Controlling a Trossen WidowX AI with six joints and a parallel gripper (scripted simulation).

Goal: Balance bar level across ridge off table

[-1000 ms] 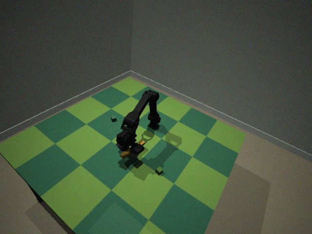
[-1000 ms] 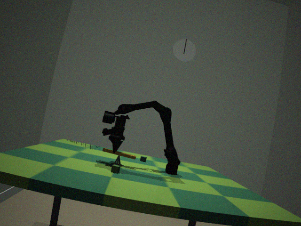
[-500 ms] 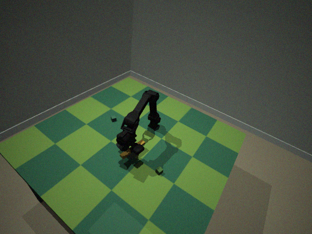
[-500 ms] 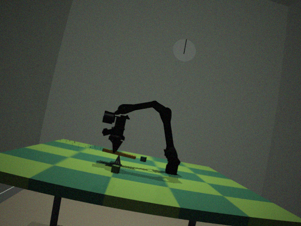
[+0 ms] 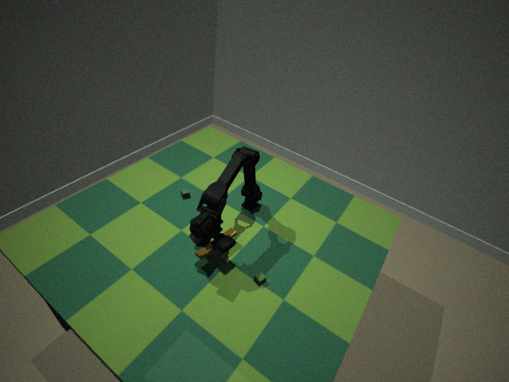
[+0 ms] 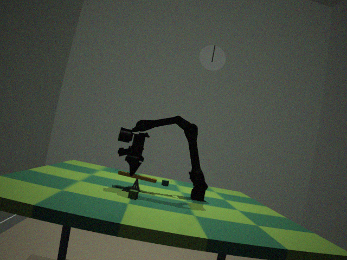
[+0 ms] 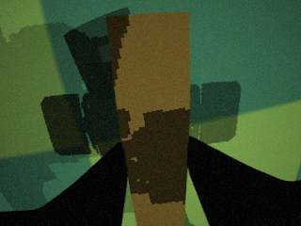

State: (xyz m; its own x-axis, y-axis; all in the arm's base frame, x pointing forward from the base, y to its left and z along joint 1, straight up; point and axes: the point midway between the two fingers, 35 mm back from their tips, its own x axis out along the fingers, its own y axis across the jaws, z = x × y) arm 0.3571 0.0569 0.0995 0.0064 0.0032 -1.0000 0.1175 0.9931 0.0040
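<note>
Right now the bar is 3 cm behind my gripper tip.
</note>
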